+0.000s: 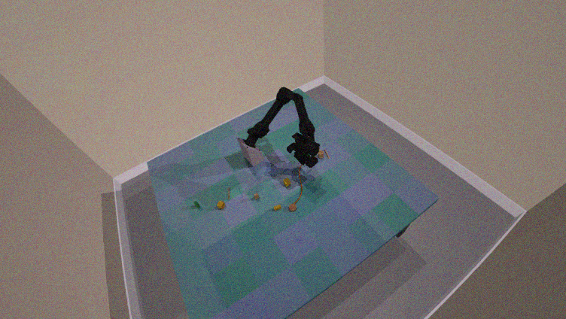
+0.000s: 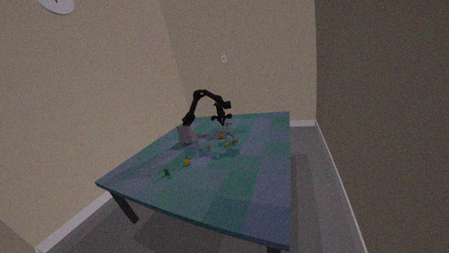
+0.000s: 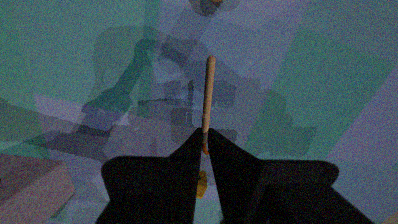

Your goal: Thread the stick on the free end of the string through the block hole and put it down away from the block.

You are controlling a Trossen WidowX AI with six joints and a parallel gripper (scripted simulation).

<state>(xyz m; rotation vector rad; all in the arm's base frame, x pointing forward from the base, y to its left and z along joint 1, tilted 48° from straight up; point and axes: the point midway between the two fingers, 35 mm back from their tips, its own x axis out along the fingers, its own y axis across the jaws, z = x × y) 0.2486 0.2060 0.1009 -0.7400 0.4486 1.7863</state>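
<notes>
Now: the yellow block 3 cm ahead of my gripper tip, 12 cm to the right of it and 4 cm below it. Also, from my gripper tip: brown block: 3 cm behind, 14 cm to the left, 4 cm below; thin wooden stick: 1 cm to the left; round wooden button: 19 cm ahead, 17 cm to the right, 5 cm below.
</notes>
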